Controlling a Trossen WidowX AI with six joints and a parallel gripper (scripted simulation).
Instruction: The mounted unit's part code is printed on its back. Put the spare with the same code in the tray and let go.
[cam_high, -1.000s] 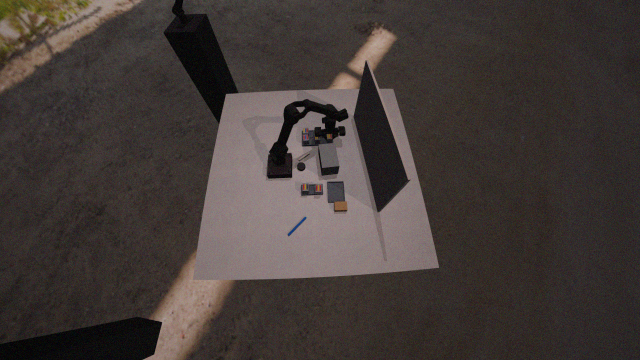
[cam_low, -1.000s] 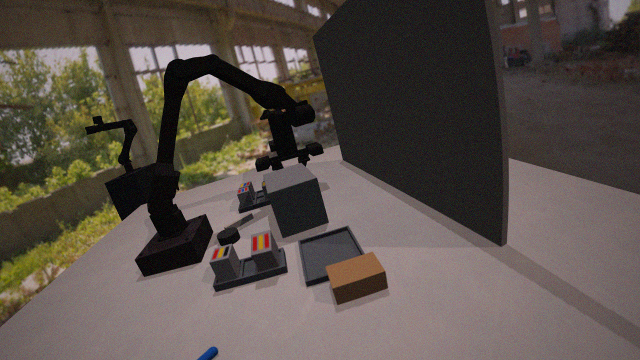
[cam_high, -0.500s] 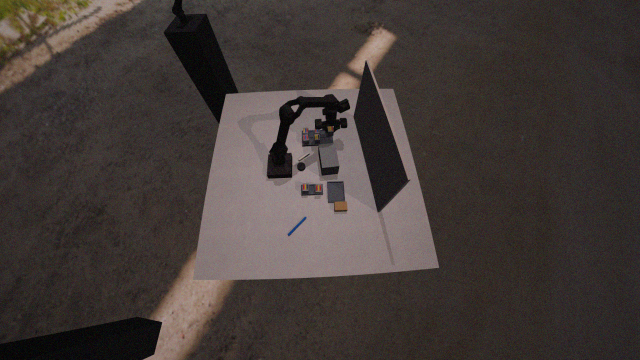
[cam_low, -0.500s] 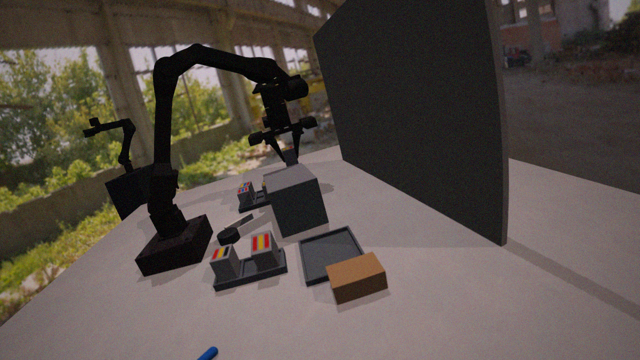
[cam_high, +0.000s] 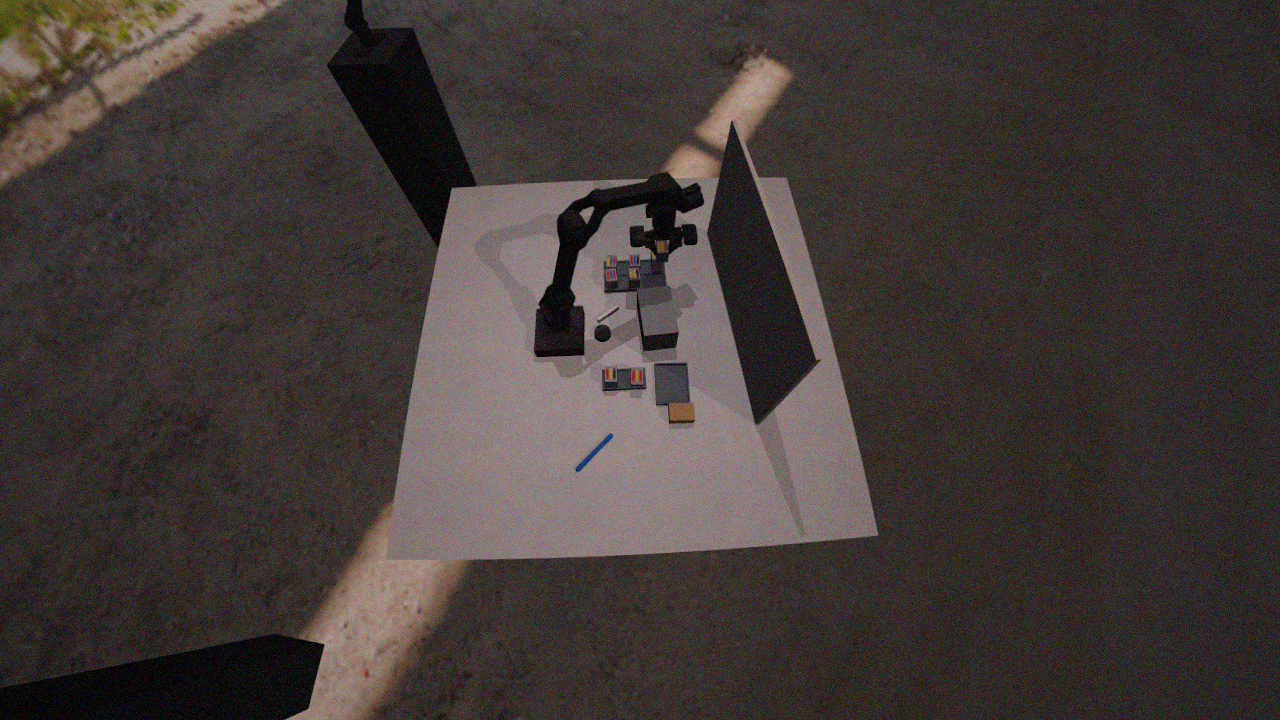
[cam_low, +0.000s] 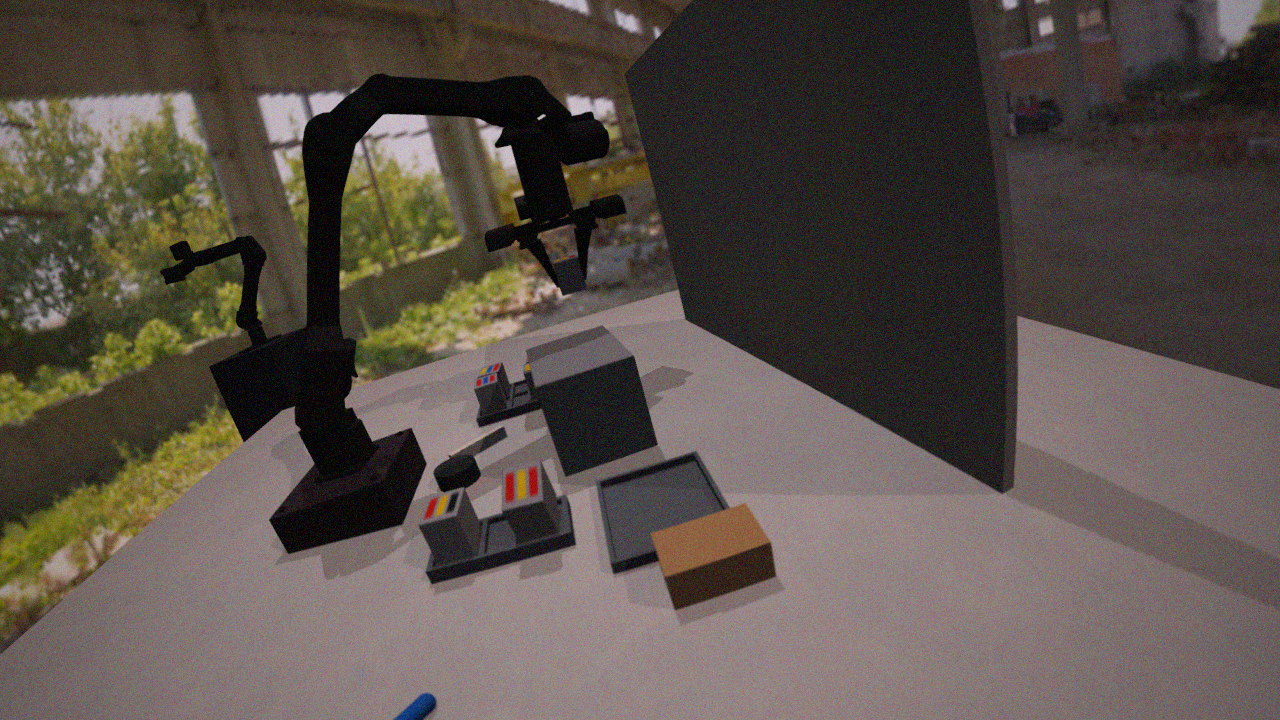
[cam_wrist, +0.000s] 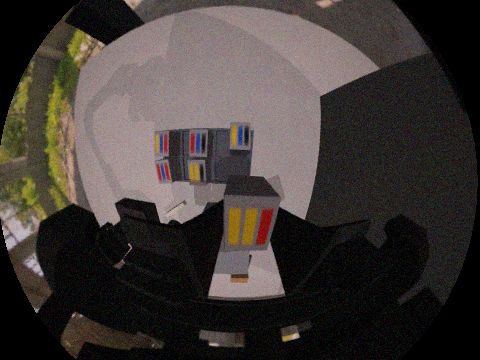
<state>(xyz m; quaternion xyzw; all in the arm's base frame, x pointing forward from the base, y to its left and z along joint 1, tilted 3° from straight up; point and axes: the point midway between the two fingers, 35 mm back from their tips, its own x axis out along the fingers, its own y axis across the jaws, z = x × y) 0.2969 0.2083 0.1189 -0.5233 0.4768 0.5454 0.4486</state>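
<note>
Right now the tray is 350 mm to the right of my gripper tip, 150 mm below it and 60 mm ahead of it. Round my gripper tip: grey mounted unit: 160 mm to the right, 100 mm below; grey spare block: 20 mm above; grey wall panel: 240 mm ahead, 110 mm to the right, 80 mm above.
</note>
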